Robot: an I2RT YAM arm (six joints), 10 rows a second.
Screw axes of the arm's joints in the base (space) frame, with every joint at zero. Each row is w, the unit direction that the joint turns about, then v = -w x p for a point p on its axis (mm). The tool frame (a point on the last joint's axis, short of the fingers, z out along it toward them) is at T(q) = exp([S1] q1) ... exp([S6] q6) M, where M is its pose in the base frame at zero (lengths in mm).
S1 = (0, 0, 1, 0, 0, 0)
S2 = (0, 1, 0, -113.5, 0, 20)
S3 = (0, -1, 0, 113.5, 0, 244)
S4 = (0, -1, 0, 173.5, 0, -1)
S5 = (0, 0, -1, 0, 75, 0)
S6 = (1, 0, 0, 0, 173.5, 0)
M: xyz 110.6 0 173.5 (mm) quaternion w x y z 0.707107 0 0.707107 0
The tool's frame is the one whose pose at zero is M.
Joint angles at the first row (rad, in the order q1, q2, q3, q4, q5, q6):
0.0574, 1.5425, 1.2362, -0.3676, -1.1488, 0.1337
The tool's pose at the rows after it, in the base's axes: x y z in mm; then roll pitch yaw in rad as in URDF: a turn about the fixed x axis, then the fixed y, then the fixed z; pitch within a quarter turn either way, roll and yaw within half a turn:
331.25 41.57 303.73 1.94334 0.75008 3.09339
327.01 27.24 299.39 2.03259 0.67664 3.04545
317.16 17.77 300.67 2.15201 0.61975 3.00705
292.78 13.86 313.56 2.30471 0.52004 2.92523
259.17 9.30 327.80 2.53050 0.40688 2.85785
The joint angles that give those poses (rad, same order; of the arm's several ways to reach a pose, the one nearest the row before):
0.0277, 1.5425, 1.2362, -0.3908, -1.1431, 0.1341
-0.0112, 1.5307, 1.2362, -0.4816, -1.0519, 0.1337
-0.0337, 1.4967, 1.2362, -0.5785, -0.9264, 0.1368
-0.0342, 1.4113, 1.2427, -0.7307, -0.7342, 0.2134
-0.0292, 1.3273, 1.2789, -0.9752, -0.4934, 0.2657

